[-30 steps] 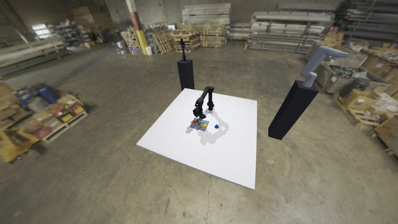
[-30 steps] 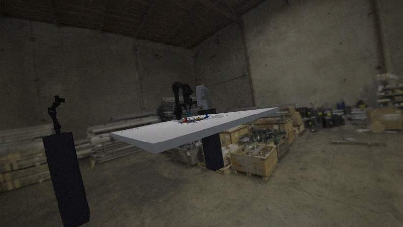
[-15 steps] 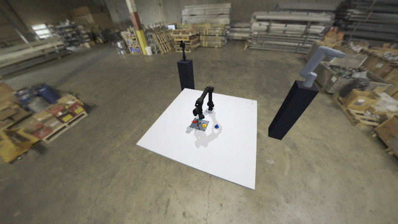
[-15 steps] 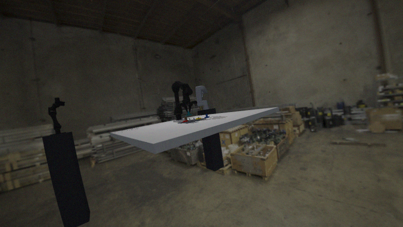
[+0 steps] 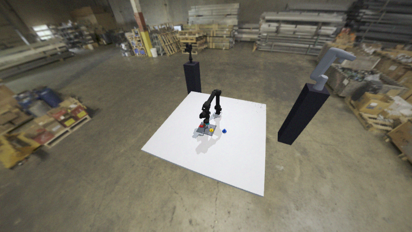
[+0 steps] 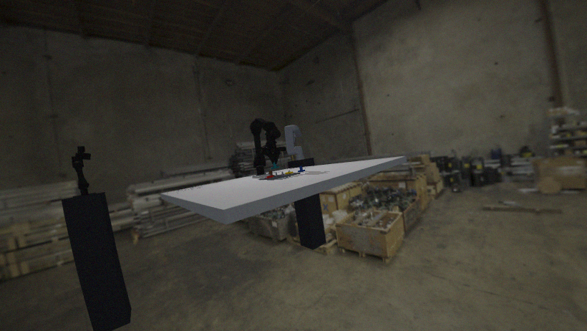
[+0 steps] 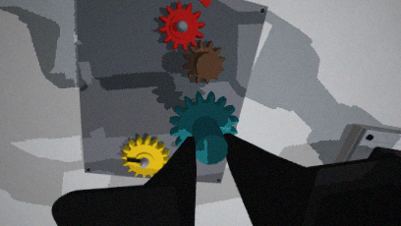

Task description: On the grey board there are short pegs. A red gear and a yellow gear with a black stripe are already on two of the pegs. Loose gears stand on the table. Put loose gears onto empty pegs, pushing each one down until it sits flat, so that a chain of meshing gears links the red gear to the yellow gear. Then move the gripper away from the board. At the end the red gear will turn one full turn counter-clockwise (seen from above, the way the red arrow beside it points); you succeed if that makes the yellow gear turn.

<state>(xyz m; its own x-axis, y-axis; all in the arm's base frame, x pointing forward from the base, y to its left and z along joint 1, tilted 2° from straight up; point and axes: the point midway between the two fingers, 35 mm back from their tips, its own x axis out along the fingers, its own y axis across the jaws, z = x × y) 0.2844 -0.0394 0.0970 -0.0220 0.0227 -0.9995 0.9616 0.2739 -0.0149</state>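
The brown gear lies 40 mm to the right of my gripper tip and 60 mm below it. From my gripper tip the other things lie so: teal gear: 10 mm below; then yellow gear: 40 mm ahead, 70 mm to the left, 70 mm below; then red gear: 30 mm ahead, 70 mm to the right, 70 mm below.
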